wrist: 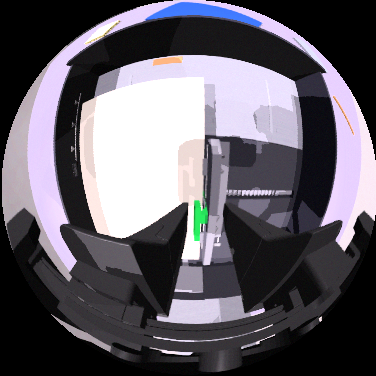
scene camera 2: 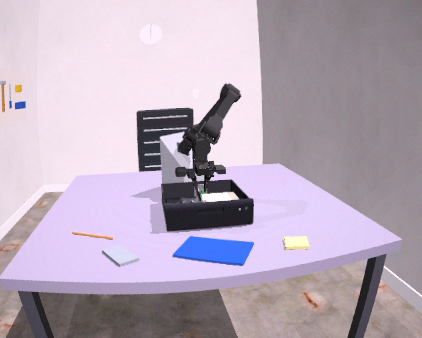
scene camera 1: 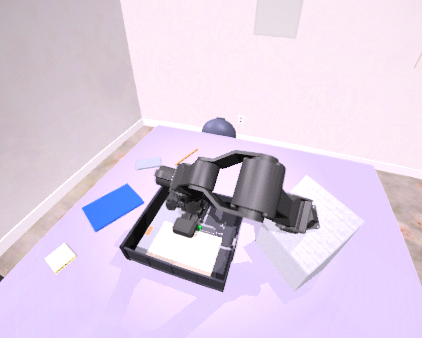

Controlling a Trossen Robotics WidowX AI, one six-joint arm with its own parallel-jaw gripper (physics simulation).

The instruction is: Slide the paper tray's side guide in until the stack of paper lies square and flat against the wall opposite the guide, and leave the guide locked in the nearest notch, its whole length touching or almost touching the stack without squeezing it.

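Frame: origin at the arm's base, x ahead, y left, z up, level; metres.
Seen in the pictures: gripper, fingertip midpoint: (wrist: 205,208) (scene camera 2: 201,192) (scene camera 1: 194,224); arm's base, origin of the base link: (scene camera 2: 182,149) (scene camera 1: 305,218).
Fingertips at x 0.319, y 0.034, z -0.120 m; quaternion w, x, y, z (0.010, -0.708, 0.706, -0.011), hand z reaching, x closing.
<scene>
Offsets run from my fingertips to a thing's top centre. "spot": to the spot under its first point.
The black paper tray {dy +0.003, dx +0.020, dz +0.019 m} (scene camera 1: 172,270) (scene camera 2: 210,220) (wrist: 190,36) stands on the table. The white paper stack {dy +0.075, dx +0.009, dz -0.036 m} (scene camera 1: 185,248) (scene camera 2: 220,197) (wrist: 145,150) lies flat in it, its far side close to the wall with the scale marks in the wrist view. The grey side guide {dy +0.004, dx -0.012, dz +0.005 m} (wrist: 216,170) stands upright along the stack's other side, touching it or nearly so. Its green tab {spot: dy +0.008, dx -0.021, dz -0.004 m} (scene camera 1: 199,228) (scene camera 2: 202,192) (wrist: 198,220) faces the stack. My gripper (wrist: 205,208) is slightly open, fingers on either side of the guide and tab, not clamped on them. The guide's lock is too small to judge.
A notched rail {spot: dy -0.082, dx -0.013, dz -0.070 m} (wrist: 260,192) runs across the tray floor. A large white box (scene camera 1: 325,232) (scene camera 2: 171,160) stands beside the tray. A blue folder {dy -0.018, dx +0.369, dz -0.069 m} (scene camera 1: 113,206) (scene camera 2: 214,250), yellow notes {dy +0.238, dx +0.399, dz -0.066 m} (scene camera 1: 60,258) (scene camera 2: 296,243), a grey pad {dy -0.307, dx +0.370, dz -0.067 m} (scene camera 1: 148,163) (scene camera 2: 120,254) and a pencil {dy -0.423, dx +0.208, dz -0.070 m} (scene camera 1: 187,156) (scene camera 2: 92,235) lie around.
</scene>
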